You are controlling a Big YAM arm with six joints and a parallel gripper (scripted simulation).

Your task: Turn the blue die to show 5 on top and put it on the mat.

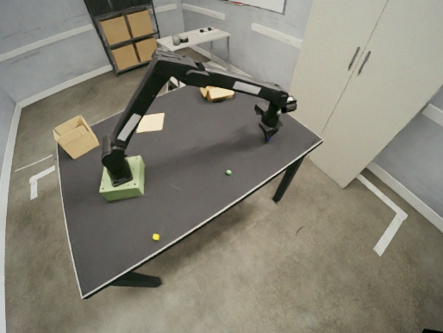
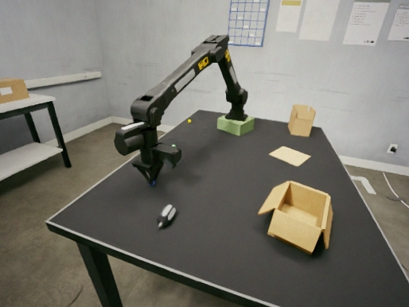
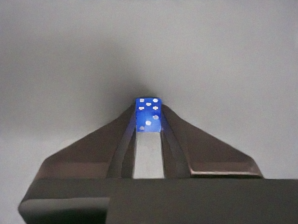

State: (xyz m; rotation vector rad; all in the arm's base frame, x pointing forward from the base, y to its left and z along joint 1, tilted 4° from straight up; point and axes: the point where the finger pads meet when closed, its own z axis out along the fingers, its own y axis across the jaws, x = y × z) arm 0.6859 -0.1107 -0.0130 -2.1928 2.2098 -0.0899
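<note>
Right now the tan mat is 47 cm behind my hand, 44 cm to the left of it and 1 cm below it. Also, from my hand: grey-white object: 13 cm to the left, 12 cm ahead; then blue die: 1 cm below; then green die: 28 cm behind, 8 cm to the right, 1 cm below.
</note>
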